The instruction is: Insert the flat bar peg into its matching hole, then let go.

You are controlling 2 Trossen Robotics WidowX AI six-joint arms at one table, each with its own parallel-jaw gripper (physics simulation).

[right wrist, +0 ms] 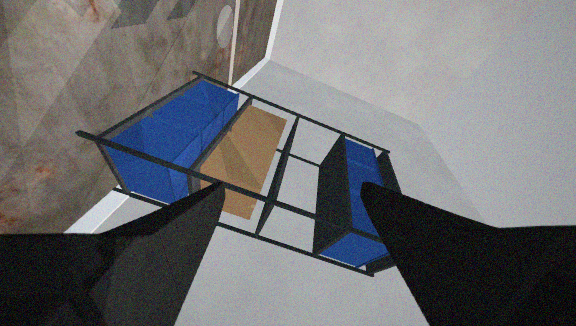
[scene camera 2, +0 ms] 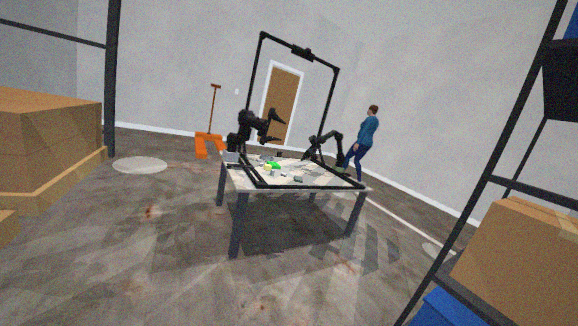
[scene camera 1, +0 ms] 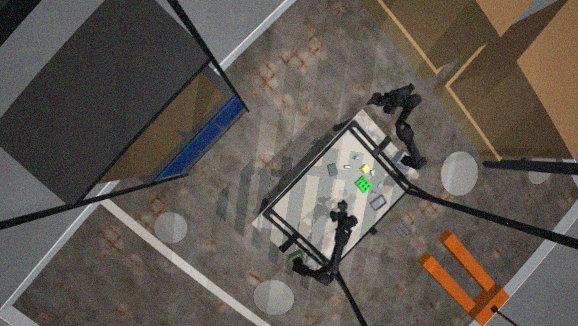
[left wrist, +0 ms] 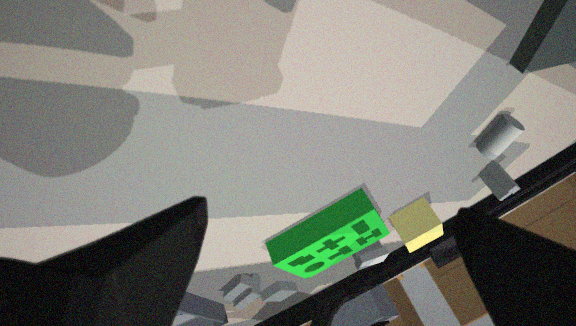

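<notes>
A bright green block [scene camera 1: 363,184] [scene camera 2: 273,165] [left wrist: 320,245] with shaped holes lies on the table. Small grey pieces lie around it: one [left wrist: 240,290] and another [left wrist: 279,291] at the lower left in the left wrist view, one [left wrist: 372,261] partly hidden behind the block, and a grey block [left wrist: 497,180] beside a cylinder [left wrist: 500,134] at the right. I cannot tell which is the flat bar peg. My left gripper [left wrist: 333,215] is open and empty above the table, short of the green block. My right gripper [right wrist: 294,188] [scene camera 2: 281,131] is open and empty, raised above the table's end, facing the wall and shelving.
A yellow block [scene camera 1: 365,168] [left wrist: 417,225] sits beside the green block. A grey tray [scene camera 1: 378,202] [left wrist: 202,311] lies on its other side. A dark flat piece [scene camera 1: 332,169] [scene camera 2: 298,179] lies farther off. Black frame bars [scene camera 2: 310,187] edge the table. A person [scene camera 2: 368,132] stands beyond it.
</notes>
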